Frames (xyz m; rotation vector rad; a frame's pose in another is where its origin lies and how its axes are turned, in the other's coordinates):
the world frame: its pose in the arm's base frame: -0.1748 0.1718 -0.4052 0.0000 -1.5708 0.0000
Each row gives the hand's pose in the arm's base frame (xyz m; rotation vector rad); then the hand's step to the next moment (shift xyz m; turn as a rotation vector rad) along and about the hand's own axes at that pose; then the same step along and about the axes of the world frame.
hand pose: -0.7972 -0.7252 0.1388 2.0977 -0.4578 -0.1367
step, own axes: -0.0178 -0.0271 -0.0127 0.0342 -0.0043 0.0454
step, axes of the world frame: -0.0172 0.0297 0.0057 -0.0254 -0.0468 -0.0203
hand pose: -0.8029 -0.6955 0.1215 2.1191 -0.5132 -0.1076
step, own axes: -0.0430 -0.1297 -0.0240 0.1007 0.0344 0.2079
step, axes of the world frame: -0.0967 0.0991 -0.0087 -0.0789 -0.2184 -0.0249
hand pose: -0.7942 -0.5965 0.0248 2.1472 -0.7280 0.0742
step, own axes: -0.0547 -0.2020 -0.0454 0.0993 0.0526 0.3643
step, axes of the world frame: -0.1302 0.1552 -0.0693 -0.1667 -0.3425 0.0163
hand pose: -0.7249 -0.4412 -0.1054 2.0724 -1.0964 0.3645
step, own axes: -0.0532 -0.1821 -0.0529 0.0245 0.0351 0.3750
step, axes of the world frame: -0.0819 0.1338 -0.1190 -0.2237 -0.3002 0.0476
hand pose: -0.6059 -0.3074 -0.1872 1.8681 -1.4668 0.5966
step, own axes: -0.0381 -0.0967 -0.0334 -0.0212 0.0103 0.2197
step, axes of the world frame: -0.0270 0.0628 -0.0851 -0.1587 -0.1513 0.0272
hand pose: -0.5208 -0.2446 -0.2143 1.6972 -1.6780 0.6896
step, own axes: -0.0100 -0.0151 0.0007 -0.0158 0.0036 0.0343
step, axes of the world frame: -0.0092 0.0057 -0.0145 -0.0340 -0.0154 0.0068
